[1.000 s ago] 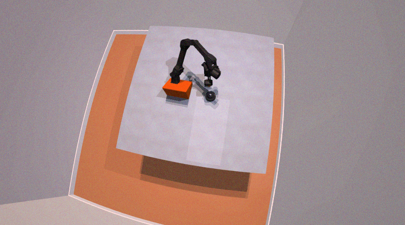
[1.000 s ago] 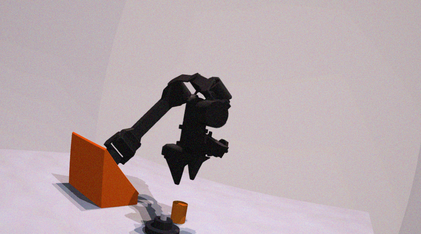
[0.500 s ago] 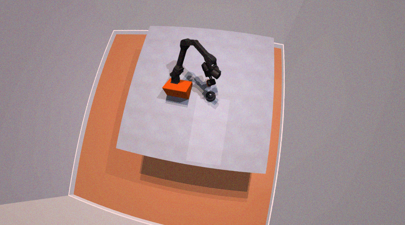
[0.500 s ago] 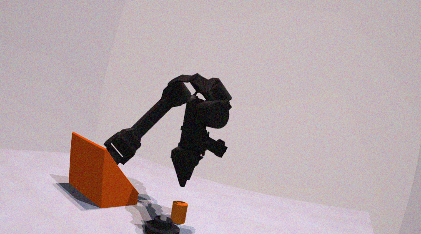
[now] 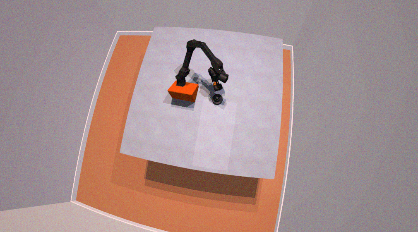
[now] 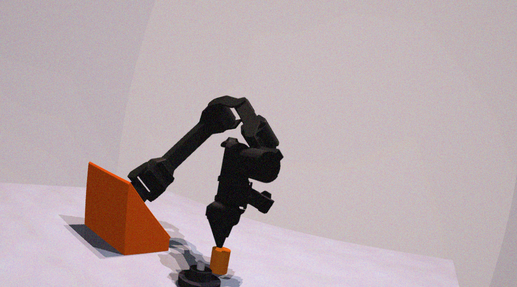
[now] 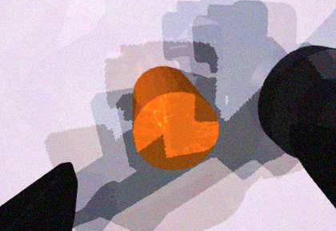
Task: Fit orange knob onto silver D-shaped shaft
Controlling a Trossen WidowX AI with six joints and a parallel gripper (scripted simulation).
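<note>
Right now the orange knob is 30 mm below my gripper tip. Round my gripper tip: round pedestal (110 mm to the right, 50 mm below, 40 mm ahead).
</note>
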